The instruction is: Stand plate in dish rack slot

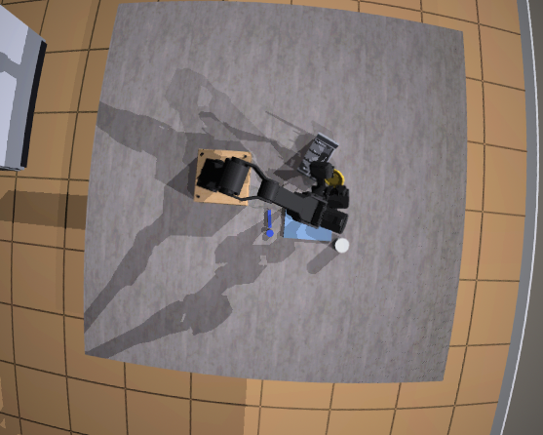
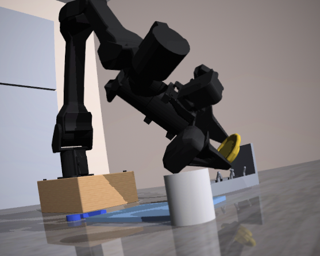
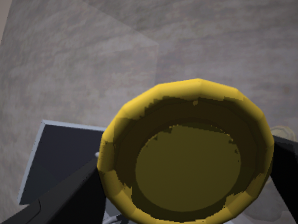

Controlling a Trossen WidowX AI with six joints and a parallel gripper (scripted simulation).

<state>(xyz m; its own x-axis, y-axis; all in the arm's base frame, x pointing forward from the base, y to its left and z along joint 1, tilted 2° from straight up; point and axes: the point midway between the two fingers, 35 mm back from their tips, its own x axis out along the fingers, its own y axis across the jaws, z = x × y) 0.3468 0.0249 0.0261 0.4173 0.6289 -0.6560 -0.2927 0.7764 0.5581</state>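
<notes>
Right now my gripper tip is 60 mm past the grey dish rack, 60 mm to the right of it and 40 mm above it. Also, from my gripper tip: blue spoon 180 mm behind, 170 mm to the right, 60 mm below; then yellow plate 10 mm above; then white cup 50 mm ahead, 200 mm to the right, 40 mm below.
</notes>
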